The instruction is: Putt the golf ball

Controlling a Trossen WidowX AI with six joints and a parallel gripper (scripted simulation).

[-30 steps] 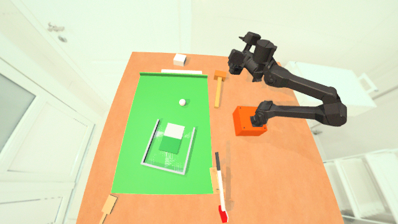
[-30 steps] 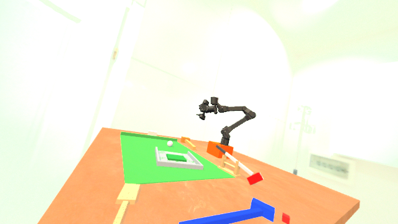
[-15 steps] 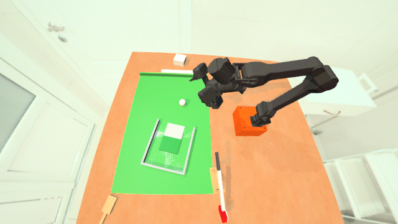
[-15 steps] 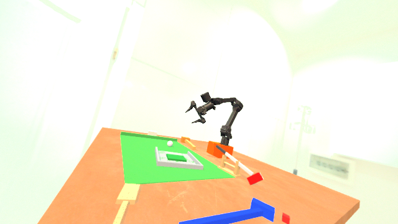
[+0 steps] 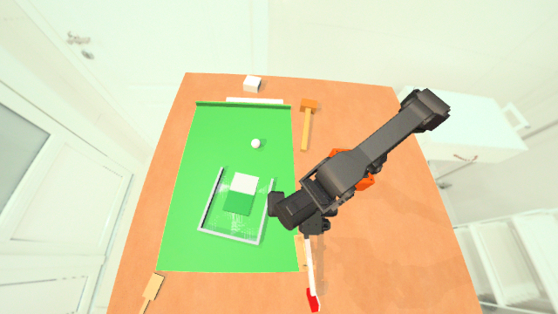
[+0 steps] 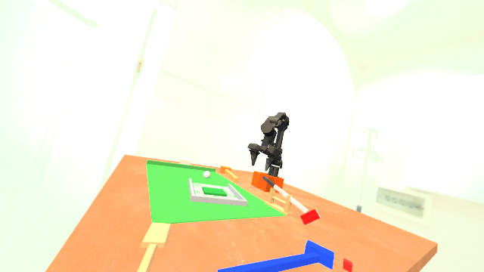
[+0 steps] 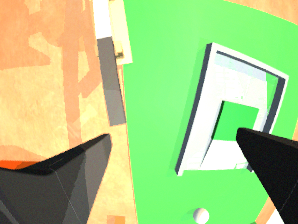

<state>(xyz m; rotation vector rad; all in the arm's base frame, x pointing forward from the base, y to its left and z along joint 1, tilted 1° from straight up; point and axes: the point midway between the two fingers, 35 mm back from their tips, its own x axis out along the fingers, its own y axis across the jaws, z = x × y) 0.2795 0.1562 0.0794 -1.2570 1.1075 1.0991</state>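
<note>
Now: the wooden rack 12 cm to the left of my gripper tip, 11 cm below it and 5 cm behind it. Round my gripper tip: red putter (15 cm to the left, 8 cm below, 6 cm behind); white golf ball (32 cm to the right, 12 cm below, 12 cm ahead); blue putter (36 cm to the left, 22 cm ahead, 13 cm below).
</note>
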